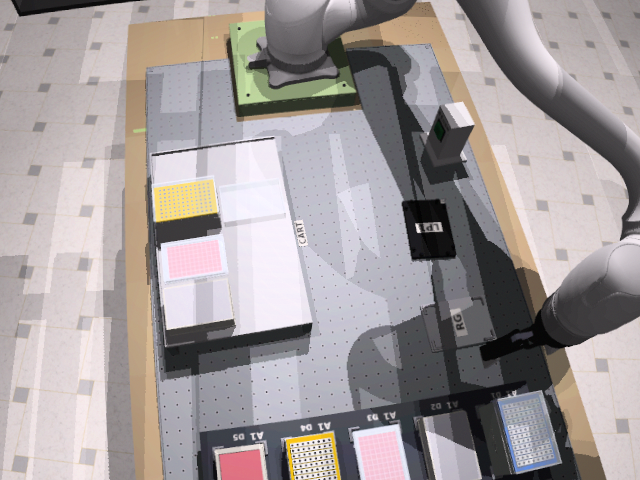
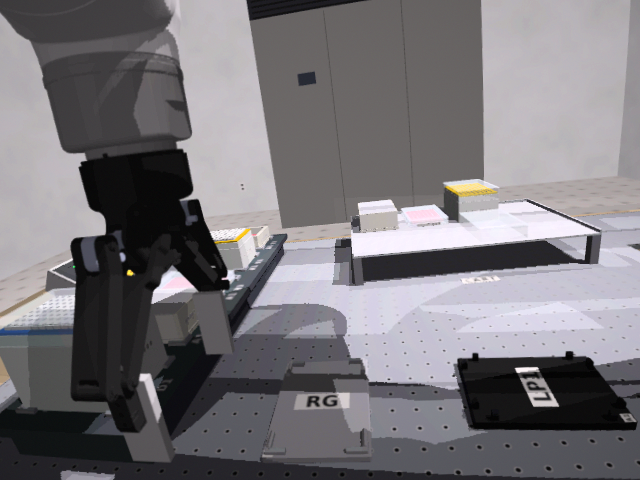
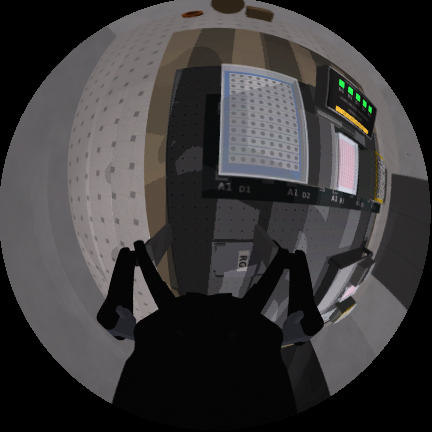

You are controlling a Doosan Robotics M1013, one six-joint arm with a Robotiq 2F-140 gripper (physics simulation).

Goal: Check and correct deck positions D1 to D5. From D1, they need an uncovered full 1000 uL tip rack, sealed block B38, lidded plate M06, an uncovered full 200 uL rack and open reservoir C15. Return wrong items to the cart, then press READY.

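Frame: origin at the arm's base, x up, y back, z right, level; millimetres.
Seen in the pictures: gripper, fingertip midpoint: [image 1: 515, 354] [image 2: 193, 395] [image 3: 212, 233]; arm's base, link origin: [image 1: 296, 58].
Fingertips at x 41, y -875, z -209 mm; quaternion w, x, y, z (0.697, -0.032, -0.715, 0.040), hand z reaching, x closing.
Pixels of each thing's middle, then the offset from my fingertips to it. "*": a spot on its surface instead.
- blue-rimmed tip rack, body centre: [image 3: 263, 116] [image 2: 73, 314] [image 1: 526, 431] dx +61, dy -142, dz +67 mm
- grey-topped block, body centre: [image 2: 153, 314] [image 1: 448, 449] [image 3: 314, 150] dx -9, dy -127, dz +190 mm
- uncovered yellow rack, body centre: [image 1: 314, 472] [image 2: 218, 249] [image 3: 372, 176] dx +3, dy -96, dz +437 mm
- red-filled reservoir, surface spot: [image 1: 240, 465] * dx -14, dy -50, dz +557 mm
- cart, body centre: [image 1: 225, 238] [image 2: 454, 236] [image 3: 332, 297] dx -46, dy +408, dz +488 mm
- covered yellow rack, body centre: [image 1: 185, 200] [image 2: 469, 190] [image 3: 344, 312] dx +39, dy +466, dz +552 mm
- pale block, body centre: [image 1: 199, 307] [image 2: 376, 215] [image 3: 363, 271] dx +2, dy +251, dz +568 mm
- clear lid, body centre: [image 1: 252, 202] [image 2: 491, 224] [image 3: 320, 316] dx -7, dy +457, dz +417 mm
- RG plate, body centre: [image 2: 322, 401] [image 1: 458, 322] [image 3: 242, 260] dx -72, dy +108, dz +58 mm
- black LP1 plate, body centre: [image 2: 535, 385] [image 1: 429, 227] dx -69, dy +335, dz +41 mm
- upright grey device, body centre: [image 1: 449, 132] dx -14, dy +541, dz -82 mm
- display, surface spot: [image 3: 350, 102] * dx +36, dy -249, dz +306 mm
My gripper [image 1: 509, 347] [image 2: 183, 372] [image 3: 212, 233] is open and empty, beside RG and near D1. At D1 a blue-rimmed tip rack [image 1: 528, 431] [image 2: 51, 310] [image 3: 265, 125] appears to have a clear cover. D2 holds a grey-topped block [image 1: 449, 446] [image 2: 173, 320], D3 a pink plate [image 1: 381, 454] [image 3: 348, 162], D4 an uncovered yellow rack [image 1: 312, 457] [image 2: 237, 250] [image 3: 380, 177], D5 a red-filled reservoir [image 1: 240, 465]. The cart [image 1: 263, 258] [image 2: 413, 242] bears a covered yellow rack [image 1: 186, 200] [image 2: 471, 198], pink plate [image 1: 193, 258] [image 2: 424, 214], pale block [image 1: 197, 304] [image 2: 377, 214] and clear lid [image 1: 252, 201]. Their ID codes are unreadable.
The RG plate [image 1: 439, 333] [image 2: 320, 428] [image 3: 227, 260] lies below the gripper's side of the deck. The black LP1 plate [image 1: 429, 245] [image 2: 496, 403] and an upright grey device [image 1: 450, 134] stand farther toward the base. A display [image 3: 350, 102] behind the deck shows green squares and a yellow bar.
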